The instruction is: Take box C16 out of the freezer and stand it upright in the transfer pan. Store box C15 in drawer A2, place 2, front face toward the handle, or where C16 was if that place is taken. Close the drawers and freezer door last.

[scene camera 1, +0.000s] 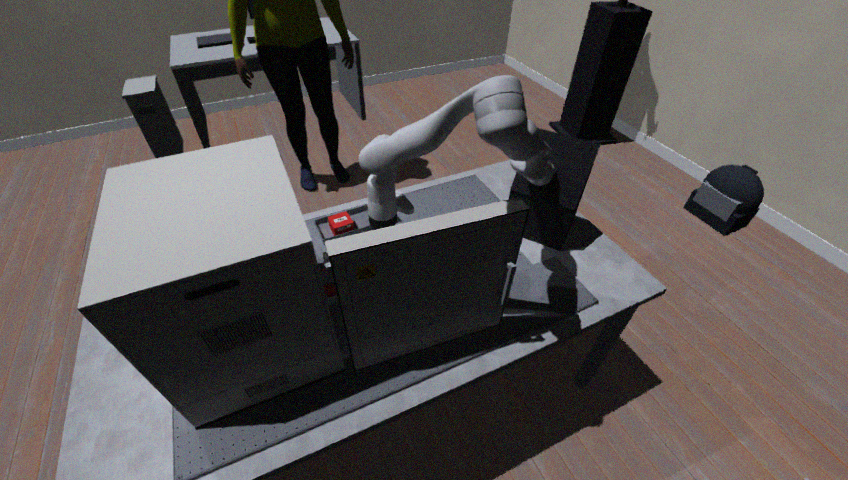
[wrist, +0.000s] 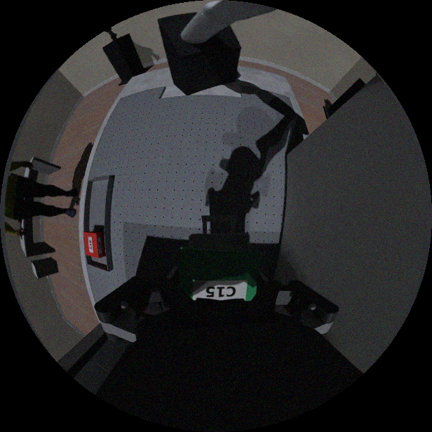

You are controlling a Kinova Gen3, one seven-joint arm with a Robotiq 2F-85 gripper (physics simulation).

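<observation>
My gripper (wrist: 215,277) is shut on box C15 (wrist: 212,262), a green box with a white label that reads upside down in the wrist view. In scene camera 1 the gripper's fingers and box C15 are hidden behind the freezer door. A red box (scene camera 1: 340,222) (wrist: 95,237) lies in the shallow tray (wrist: 111,200) along the far table edge; its label is too small to read surely. The freezer (scene camera 1: 202,220) stands at the left in scene camera 1. Its door (scene camera 1: 428,291) (wrist: 360,200) stands open. The freezer's inside and drawers are hidden in scene camera 1.
The perforated table plate (wrist: 155,150) lies beyond the gripper in the wrist view. The open door stands close on the right there. A dark block (wrist: 200,57) stands at the table's far end, under the arm. A person (scene camera 1: 291,65) stands behind the table.
</observation>
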